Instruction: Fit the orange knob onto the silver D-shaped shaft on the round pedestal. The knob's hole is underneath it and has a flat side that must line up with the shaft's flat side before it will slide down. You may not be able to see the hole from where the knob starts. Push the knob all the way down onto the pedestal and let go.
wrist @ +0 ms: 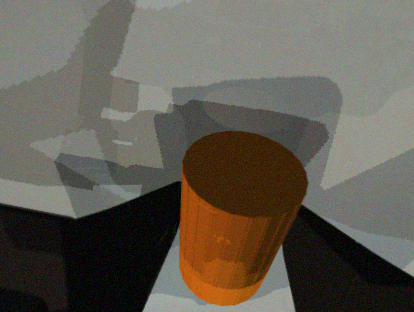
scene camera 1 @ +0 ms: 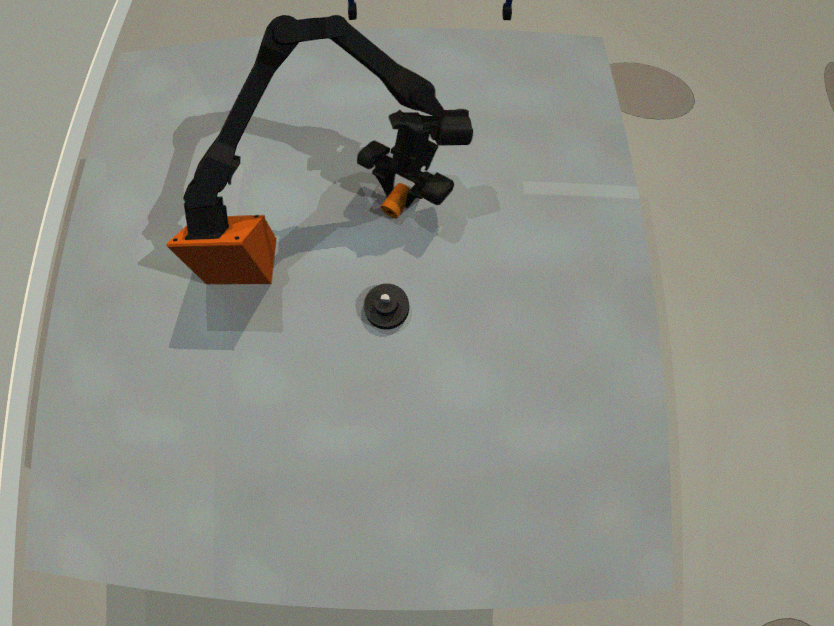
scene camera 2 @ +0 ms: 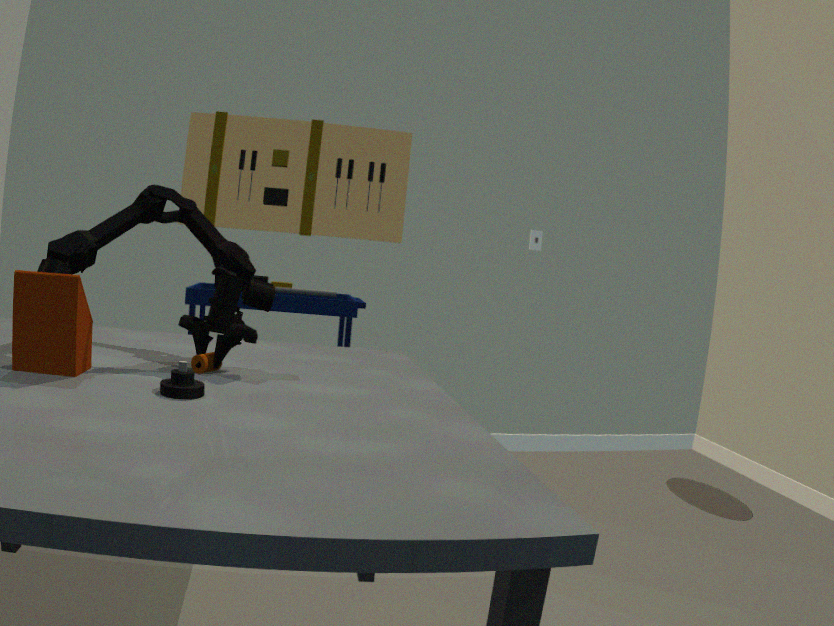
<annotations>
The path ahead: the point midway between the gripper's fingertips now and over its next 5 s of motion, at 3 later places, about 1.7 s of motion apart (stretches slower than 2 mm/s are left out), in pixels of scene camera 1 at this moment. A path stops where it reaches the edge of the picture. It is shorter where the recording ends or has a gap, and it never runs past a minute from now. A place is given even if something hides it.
My gripper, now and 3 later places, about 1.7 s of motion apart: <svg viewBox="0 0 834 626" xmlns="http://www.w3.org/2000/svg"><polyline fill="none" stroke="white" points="398,201 393,203 388,210 385,206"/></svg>
</annotations>
